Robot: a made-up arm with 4 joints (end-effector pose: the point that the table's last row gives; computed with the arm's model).
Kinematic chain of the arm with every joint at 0, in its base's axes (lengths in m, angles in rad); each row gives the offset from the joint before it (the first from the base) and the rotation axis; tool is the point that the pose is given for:
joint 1: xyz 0 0 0.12 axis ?
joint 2: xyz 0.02 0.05 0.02 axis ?
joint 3: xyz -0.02 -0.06 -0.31 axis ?
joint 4: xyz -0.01 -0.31 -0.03 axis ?
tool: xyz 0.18 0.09 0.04
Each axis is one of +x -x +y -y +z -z.
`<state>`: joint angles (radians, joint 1 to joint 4).
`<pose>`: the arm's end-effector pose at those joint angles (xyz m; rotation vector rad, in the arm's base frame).
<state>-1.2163 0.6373 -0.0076 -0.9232</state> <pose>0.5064 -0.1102 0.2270 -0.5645 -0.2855 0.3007</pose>
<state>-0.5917 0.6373 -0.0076 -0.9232</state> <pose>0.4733 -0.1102 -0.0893 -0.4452 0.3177 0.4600</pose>
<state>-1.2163 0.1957 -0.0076 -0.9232</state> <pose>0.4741 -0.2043 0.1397 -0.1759 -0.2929 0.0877</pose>
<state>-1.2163 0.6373 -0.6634 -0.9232</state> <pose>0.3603 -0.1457 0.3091 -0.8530 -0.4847 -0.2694</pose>
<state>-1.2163 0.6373 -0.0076 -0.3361</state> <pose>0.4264 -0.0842 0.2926 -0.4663 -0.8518 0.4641</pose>
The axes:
joint 1: +y
joint 2: +z
joint 3: +x
joint 4: -y

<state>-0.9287 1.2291 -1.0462 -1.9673</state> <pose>0.3633 -0.1274 0.2627 -1.1893 0.2205 -0.7495</pose>
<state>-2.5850 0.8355 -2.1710 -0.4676</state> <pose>-0.0656 0.1616 0.2384 0.6637 1.6148 2.3573</pose>
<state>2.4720 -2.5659 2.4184 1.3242</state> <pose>-0.3754 0.0612 0.5259 -0.9538 -1.6390 -0.3340</pose>
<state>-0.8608 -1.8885 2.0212 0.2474</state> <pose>0.3659 -0.0743 -0.2384 -1.7880 2.2146 0.7714</pose>
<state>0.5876 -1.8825 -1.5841 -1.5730</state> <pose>-0.2347 0.1228 0.1956 0.2656 -1.6772 1.8424</pose>
